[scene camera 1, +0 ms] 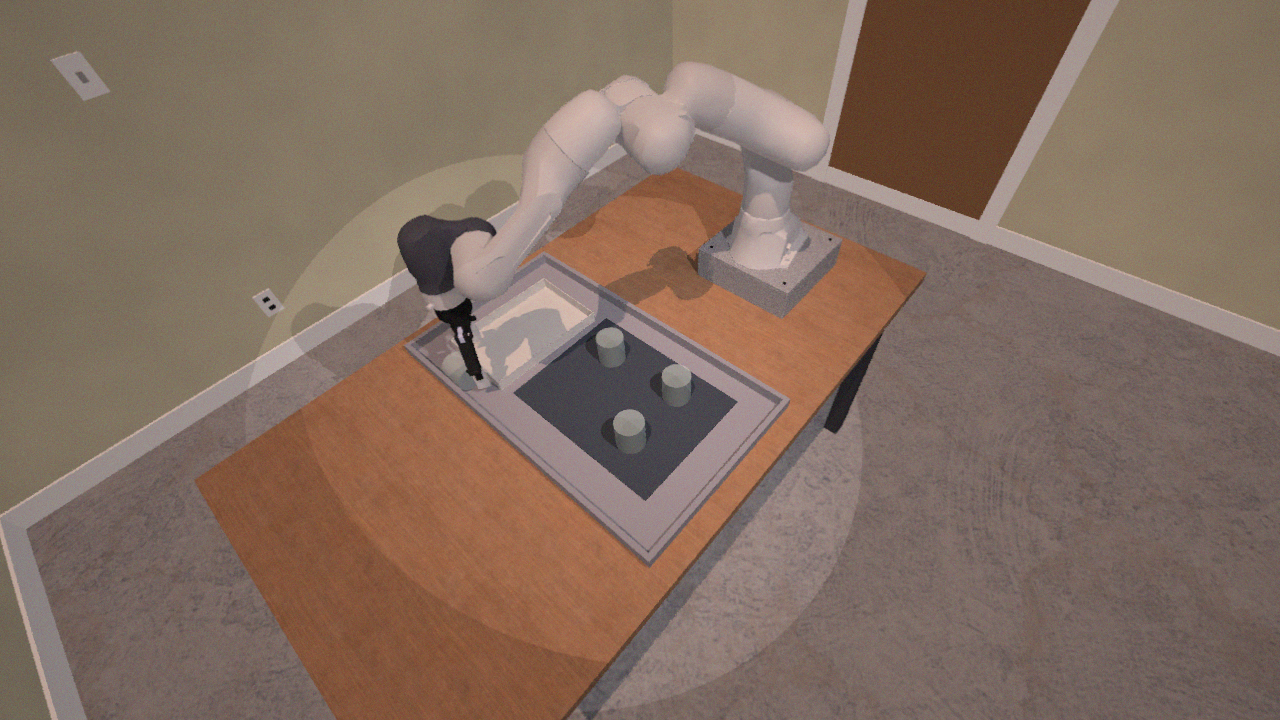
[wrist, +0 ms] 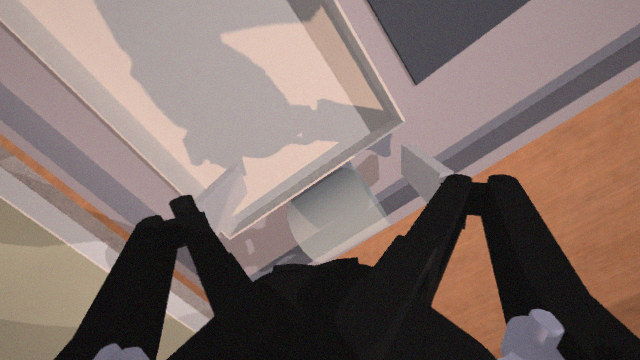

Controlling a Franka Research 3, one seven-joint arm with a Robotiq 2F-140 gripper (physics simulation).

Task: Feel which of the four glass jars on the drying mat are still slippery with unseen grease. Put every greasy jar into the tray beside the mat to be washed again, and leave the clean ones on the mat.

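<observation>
Three pale grey-green jars stand upright on the dark drying mat (scene camera 1: 572, 398) (wrist: 445, 30): one jar (scene camera 1: 610, 348) near the tray, one jar (scene camera 1: 676, 385) toward the robot base side, and one jar (scene camera 1: 629, 432) toward the front. A fourth jar (scene camera 1: 454, 368) (wrist: 337, 210) lies on its side outside the cream tray (scene camera 1: 565, 308) (wrist: 270, 55), between its short end wall and the grey outer rim. My gripper (scene camera 1: 477, 379) (wrist: 320, 169) is open and low over this jar, with its fingers spread on either side. Nothing is between the fingertips. The fingers partly hide the jar in the scene view.
A grey raised-edge surround (scene camera 1: 572, 461) (wrist: 480, 80) encloses mat and tray on the wooden table (scene camera 1: 447, 519) (wrist: 565, 165). The arm's grey base block (scene camera 1: 742, 284) stands at the back right. The wall (scene camera 1: 340, 161) (wrist: 35, 280) rises beyond the tray end of the table.
</observation>
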